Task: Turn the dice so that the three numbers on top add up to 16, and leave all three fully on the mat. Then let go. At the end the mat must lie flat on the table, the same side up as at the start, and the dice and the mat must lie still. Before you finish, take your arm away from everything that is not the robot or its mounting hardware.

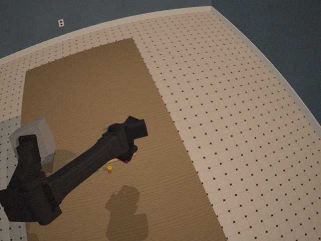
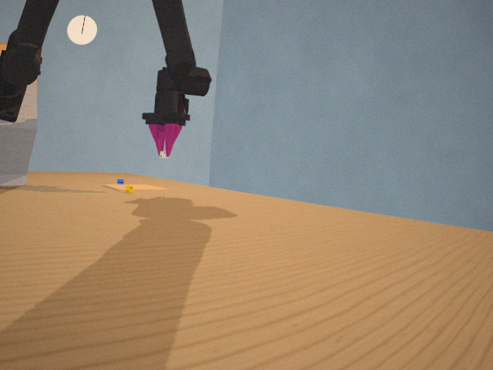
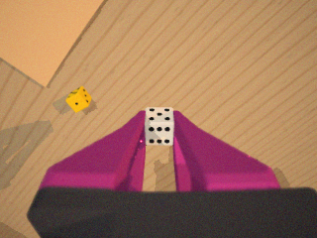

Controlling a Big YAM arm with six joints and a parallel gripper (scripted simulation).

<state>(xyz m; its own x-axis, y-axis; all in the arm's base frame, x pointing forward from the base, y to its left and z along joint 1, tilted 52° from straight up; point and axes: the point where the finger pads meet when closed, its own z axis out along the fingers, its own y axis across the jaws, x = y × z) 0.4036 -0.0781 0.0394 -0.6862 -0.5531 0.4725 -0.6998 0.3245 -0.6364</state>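
Right now my hand is 2 cm past the mat, 14 cm to the right of it and 9 cm above it. From my hand the other things lie so: white die right at my hand; blue die 4 cm behind, 24 cm to the left, 9 cm below; yellow die 7 cm behind, 3 cm to the left, 9 cm below.
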